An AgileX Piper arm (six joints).
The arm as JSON. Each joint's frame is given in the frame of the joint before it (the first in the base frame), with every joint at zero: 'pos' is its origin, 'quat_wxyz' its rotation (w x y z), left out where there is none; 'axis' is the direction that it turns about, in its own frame. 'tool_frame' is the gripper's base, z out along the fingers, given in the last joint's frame.
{
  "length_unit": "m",
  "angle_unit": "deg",
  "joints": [
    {
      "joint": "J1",
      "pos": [
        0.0,
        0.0,
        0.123
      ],
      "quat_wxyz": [
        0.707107,
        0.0,
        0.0,
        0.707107
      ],
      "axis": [
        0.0,
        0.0,
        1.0
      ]
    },
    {
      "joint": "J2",
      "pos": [
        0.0,
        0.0,
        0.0
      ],
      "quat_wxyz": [
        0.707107,
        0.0,
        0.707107,
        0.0
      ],
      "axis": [
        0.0,
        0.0,
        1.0
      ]
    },
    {
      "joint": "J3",
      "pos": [
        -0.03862,
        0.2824,
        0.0
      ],
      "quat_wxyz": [
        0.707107,
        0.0,
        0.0,
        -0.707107
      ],
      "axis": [
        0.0,
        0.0,
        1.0
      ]
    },
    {
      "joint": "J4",
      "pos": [
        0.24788,
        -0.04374,
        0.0
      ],
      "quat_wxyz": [
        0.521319,
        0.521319,
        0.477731,
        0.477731
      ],
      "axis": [
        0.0,
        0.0,
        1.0
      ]
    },
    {
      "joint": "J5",
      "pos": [
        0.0,
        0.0,
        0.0
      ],
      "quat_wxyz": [
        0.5,
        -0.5,
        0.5,
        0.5
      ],
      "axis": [
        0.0,
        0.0,
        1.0
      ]
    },
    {
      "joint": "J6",
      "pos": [
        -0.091,
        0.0,
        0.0
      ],
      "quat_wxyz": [
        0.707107,
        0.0,
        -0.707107,
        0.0
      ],
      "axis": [
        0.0,
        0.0,
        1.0
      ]
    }
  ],
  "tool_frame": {
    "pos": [
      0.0,
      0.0,
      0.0
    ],
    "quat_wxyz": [
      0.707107,
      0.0,
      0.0,
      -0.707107
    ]
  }
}
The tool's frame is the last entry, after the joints.
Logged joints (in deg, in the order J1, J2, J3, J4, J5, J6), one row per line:
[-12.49, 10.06, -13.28, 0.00, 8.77, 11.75]
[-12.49, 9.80, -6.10, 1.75, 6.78, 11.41]
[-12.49, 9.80, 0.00, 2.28, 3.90, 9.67]
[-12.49, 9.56, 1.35, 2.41, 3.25, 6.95]
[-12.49, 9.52, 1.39, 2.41, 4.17, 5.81]
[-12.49, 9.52, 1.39, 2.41, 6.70, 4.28]
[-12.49, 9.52, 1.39, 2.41, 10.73, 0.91]
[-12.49, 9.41, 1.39, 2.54, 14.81, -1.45]
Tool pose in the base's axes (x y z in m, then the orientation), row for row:
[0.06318, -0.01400, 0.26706, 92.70, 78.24, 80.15]
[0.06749, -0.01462, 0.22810, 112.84, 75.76, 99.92]
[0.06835, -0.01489, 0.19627, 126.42, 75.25, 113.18]
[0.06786, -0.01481, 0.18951, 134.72, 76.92, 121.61]
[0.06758, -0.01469, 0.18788, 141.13, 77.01, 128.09]
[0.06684, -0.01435, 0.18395, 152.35, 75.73, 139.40]
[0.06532, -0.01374, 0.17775, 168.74, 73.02, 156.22]
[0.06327, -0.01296, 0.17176, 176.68, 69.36, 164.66]
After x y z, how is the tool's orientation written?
As angles about the fixed x, y, z axes (roll, pitch, yaw), in degrees.
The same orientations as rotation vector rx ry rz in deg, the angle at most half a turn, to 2 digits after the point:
[19.01, 88.53, -0.58]
[21.03, 93.13, 0.66]
[20.76, 96.49, -0.27]
[18.69, 97.39, -2.20]
[17.85, 98.49, -2.98]
[16.88, 101.24, -3.93]
[14.33, 105.75, -5.97]
[12.57, 110.00, -7.04]

